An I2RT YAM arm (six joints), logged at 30 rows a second.
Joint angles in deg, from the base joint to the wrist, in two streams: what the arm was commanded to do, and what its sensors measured. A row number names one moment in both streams.
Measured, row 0:
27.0 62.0 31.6 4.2 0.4 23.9
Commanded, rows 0 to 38:
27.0 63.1 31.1 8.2 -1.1 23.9
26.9 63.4 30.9 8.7 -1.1 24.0
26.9 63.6 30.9 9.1 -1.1 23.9
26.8 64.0 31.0 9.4 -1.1 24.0
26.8 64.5 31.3 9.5 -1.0 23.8
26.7 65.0 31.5 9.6 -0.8 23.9
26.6 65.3 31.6 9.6 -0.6 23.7
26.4 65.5 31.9 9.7 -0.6 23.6
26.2 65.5 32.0 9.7 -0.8 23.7
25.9 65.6 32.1 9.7 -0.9 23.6
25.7 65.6 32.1 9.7 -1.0 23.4
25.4 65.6 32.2 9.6 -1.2 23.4
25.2 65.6 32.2 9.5 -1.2 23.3
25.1 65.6 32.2 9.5 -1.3 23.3
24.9 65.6 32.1 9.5 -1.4 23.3
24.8 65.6 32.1 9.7 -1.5 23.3
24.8 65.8 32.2 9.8 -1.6 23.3
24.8 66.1 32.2 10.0 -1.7 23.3
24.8 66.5 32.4 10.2 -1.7 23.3
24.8 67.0 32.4 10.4 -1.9 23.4
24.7 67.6 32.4 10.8 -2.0 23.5
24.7 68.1 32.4 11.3 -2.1 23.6
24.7 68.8 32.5 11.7 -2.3 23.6
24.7 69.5 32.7 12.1 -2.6 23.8
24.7 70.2 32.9 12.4 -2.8 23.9
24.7 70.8 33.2 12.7 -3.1 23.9
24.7 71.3 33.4 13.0 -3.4 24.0
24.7 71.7 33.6 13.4 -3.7 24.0
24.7 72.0 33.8 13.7 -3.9 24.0
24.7 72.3 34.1 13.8 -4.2 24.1
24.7 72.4 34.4 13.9 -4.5 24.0
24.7 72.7 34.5 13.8 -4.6 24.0
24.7 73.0 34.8 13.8 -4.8 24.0
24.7 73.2 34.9 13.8 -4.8 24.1
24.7 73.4 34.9 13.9 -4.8 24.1
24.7 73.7 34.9 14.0 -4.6 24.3
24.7 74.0 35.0 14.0 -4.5 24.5
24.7 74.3 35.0 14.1 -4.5 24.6
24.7 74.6 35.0 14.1 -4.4 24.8
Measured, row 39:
24.7 74.1 34.5 11.8 -4.1 24.0
